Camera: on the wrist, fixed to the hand. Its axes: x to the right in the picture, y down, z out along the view.
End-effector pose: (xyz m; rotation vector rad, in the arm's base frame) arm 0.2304 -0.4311 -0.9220 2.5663 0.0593 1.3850
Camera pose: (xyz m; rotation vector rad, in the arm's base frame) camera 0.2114 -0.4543 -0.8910 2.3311 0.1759 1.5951
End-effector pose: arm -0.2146 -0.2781 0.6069 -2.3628 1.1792 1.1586
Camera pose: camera -0.2185 -0.3190 0.6199 -2.6054 1.0956 0.9369
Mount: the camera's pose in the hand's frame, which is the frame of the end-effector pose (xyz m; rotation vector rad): 0.0116 0.0306 -0.0281 -0.0534 0.2137 -0.0962
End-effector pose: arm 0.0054 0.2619 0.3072 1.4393 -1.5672 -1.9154
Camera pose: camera 0.0119 0.2258 0.3299 1.6619 -1.3637 -1.7712
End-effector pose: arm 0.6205 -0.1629 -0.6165 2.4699 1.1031 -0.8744
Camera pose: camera 0.6610 -0.1628 -0.6015 2.5288 1.3073 -0.6075
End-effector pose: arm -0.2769 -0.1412 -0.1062 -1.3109 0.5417 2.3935
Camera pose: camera -0.2773 -0.1799 -0.1252 -1.5903 0.4633 2.2187
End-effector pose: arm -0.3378 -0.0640 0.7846 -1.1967 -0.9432 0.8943
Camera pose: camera -0.3094 -0.0584 0.7526 -1.2545 -0.8480 0.6540
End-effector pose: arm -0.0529 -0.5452 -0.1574 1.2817 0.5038 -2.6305
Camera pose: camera -0.0304 -0.5632 -0.1895 1.5679 0.6790 -2.5487
